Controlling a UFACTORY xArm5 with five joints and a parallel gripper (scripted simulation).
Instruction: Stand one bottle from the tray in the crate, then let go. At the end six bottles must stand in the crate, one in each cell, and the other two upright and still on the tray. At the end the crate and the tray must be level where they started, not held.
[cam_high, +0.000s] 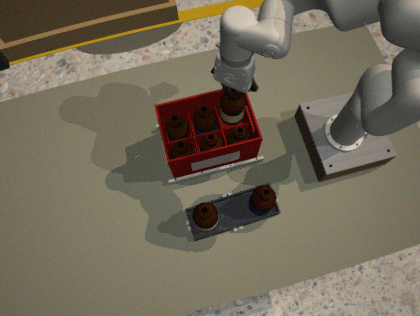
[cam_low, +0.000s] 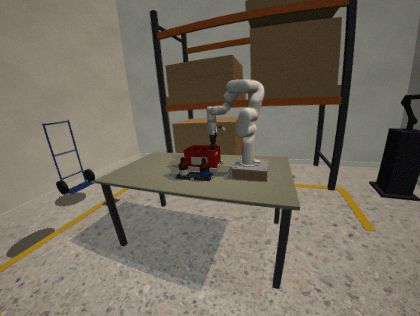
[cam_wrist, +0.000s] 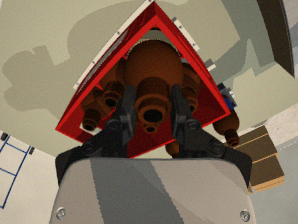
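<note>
Right now my hand is 15 cm above the crate, 8 cm short of it and 5 cm to the right of it. The rest, counted from my hand: dark tray 29 cm to the left, 22 cm below, 5 cm ahead.
</note>
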